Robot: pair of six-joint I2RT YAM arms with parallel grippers.
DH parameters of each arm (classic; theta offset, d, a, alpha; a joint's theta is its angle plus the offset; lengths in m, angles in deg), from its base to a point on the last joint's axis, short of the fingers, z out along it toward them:
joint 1: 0 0.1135 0.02 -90
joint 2: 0 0 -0.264 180
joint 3: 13.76 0 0.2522 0
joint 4: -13.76 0 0.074 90
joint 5: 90 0 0 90
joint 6: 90 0.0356 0 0
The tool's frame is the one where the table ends.
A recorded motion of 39 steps. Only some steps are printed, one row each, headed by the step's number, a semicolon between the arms.
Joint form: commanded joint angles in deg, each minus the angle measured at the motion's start. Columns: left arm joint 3, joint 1, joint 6, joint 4, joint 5, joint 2; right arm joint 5, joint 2, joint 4, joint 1, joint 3, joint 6.
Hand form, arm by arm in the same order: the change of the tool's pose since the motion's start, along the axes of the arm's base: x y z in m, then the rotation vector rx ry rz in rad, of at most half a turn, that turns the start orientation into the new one. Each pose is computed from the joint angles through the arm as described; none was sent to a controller.
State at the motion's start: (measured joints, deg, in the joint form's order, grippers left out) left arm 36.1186 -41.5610 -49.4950 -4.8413 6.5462 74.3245; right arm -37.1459 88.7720 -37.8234 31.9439 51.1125 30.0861
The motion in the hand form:
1: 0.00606 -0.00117 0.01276 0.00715 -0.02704 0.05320; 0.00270 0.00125 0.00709 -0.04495 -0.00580 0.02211
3: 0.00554 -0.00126 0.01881 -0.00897 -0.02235 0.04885; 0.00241 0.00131 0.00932 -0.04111 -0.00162 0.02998
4: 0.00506 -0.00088 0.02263 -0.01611 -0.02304 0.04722; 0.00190 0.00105 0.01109 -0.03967 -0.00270 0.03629
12: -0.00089 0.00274 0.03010 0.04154 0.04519 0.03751; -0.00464 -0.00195 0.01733 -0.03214 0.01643 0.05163
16: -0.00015 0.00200 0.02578 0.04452 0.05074 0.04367; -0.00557 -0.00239 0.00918 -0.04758 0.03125 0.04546
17: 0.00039 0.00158 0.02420 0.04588 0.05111 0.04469; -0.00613 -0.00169 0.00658 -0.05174 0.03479 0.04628
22: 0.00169 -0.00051 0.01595 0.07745 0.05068 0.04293; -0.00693 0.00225 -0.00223 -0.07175 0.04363 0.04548
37: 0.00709 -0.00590 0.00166 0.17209 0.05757 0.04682; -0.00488 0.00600 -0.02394 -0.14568 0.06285 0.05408
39: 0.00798 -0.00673 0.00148 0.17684 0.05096 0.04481; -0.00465 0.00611 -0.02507 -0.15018 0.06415 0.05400
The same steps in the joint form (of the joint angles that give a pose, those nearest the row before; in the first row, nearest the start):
1: 2.67 0.29 -0.89 -1.95 -2.93 -0.24; 2.03 0.68 -4.43 0.14 2.83 -2.04
3: 3.47 0.30 -1.34 -3.03 -2.15 -0.99; 1.63 0.59 -5.34 0.14 3.28 -2.49
4: 3.90 0.34 -1.46 -3.70 -1.88 -1.55; 1.52 0.38 -5.94 0.14 3.51 -2.92
12: 6.59 0.12 -1.39 -12.65 -1.49 -2.69; 0.44 -1.22 -8.65 0.22 3.48 -3.63
16: 6.10 0.08 -1.73 -11.83 -1.71 -2.04; 0.84 -0.46 -7.66 0.29 2.33 -3.18
17: 5.95 0.08 -1.74 -11.45 -1.78 -1.73; 0.97 -0.18 -7.24 0.50 2.00 -3.00
22: 5.46 -0.23 -0.95 -10.66 -2.87 -0.17; 1.82 1.14 -5.60 1.40 1.23 -2.00
37: 6.29 -0.75 0.93 -11.38 -6.09 4.02; 4.79 5.35 -4.06 2.15 0.57 -2.22
39: 6.45 -0.79 1.29 -11.17 -6.38 4.31; 4.97 5.60 -4.01 2.16 0.57 -2.22

